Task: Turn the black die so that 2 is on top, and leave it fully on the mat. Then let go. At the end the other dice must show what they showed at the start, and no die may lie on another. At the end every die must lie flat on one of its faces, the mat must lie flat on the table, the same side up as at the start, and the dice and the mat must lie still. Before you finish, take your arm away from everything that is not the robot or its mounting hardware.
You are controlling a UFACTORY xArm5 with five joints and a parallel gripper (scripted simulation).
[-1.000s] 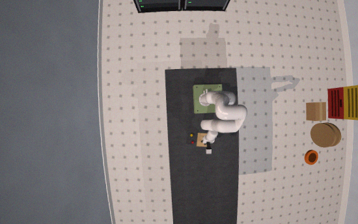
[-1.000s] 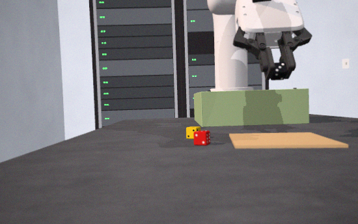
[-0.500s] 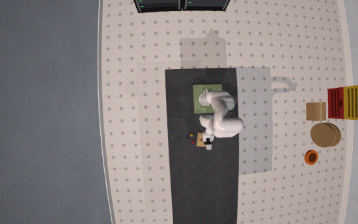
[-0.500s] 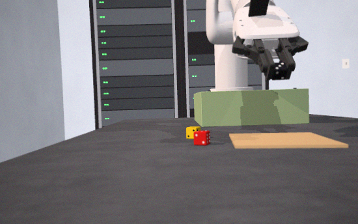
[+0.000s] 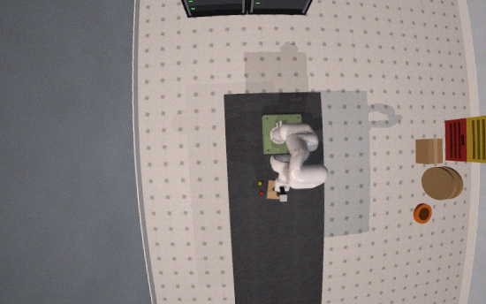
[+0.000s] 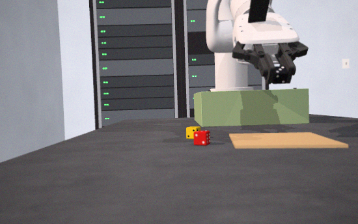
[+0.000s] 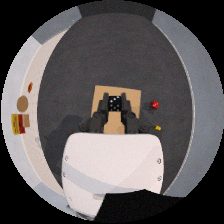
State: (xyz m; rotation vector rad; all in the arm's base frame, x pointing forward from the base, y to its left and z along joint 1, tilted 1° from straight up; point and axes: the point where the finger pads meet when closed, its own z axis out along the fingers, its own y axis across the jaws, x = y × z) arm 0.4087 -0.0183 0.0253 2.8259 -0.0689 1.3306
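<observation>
Now: the tan mat 11 cm below my hand. From my hand the other things lie so: red die (12 cm to the right, 10 cm below, 1 cm ahead); yellow die (13 cm to the right, 10 cm below, 6 cm behind); black die (1 cm below, 1 cm ahead).
</observation>
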